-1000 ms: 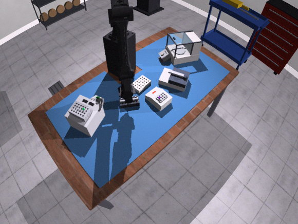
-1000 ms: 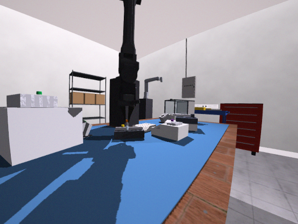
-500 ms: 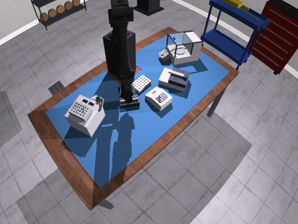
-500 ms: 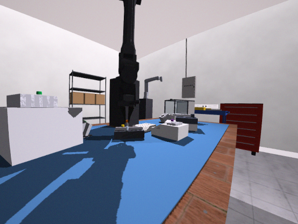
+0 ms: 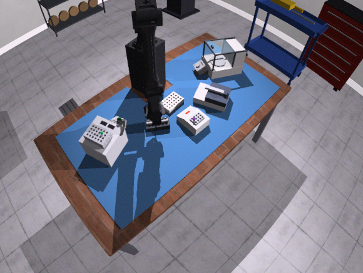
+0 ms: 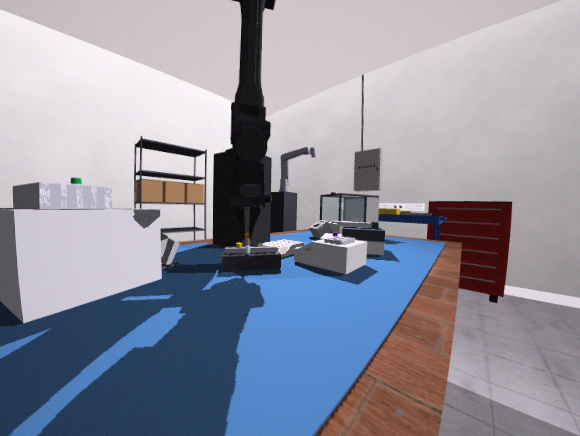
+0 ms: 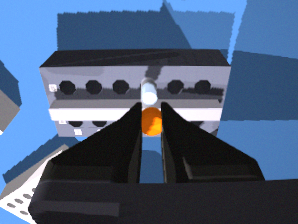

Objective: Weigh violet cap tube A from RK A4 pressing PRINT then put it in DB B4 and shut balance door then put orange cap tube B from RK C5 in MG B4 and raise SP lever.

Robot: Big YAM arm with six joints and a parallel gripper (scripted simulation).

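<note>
Now: the magnet block MG 10 mm behind my hand, 20 mm to the left of it and 60 mm below it. The rest, counted from my hand: tube rack RK: 70 mm behind, 190 mm to the left, 60 mm below; then violet-capped tube: 140 mm ahead, 150 mm to the left, 10 mm below; then yellow-capped tube: 40 mm behind, 50 mm below.
</note>
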